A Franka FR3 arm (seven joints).
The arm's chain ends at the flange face. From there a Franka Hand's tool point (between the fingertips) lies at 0.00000 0.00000 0.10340 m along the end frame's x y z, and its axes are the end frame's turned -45 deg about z.
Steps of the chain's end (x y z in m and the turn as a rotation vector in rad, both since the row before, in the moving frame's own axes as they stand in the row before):
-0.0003 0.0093 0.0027 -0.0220 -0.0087 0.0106
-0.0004 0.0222 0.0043 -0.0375 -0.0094 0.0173
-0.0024 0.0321 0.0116 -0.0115 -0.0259 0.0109
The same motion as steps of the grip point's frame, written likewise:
-0.0090 0.0073 0.0027 -0.0094 -0.0217 0.0106
-0.0194 0.0174 0.0042 -0.0199 -0.0332 0.0173
-0.0271 0.0199 0.0116 0.0102 -0.0264 0.0109

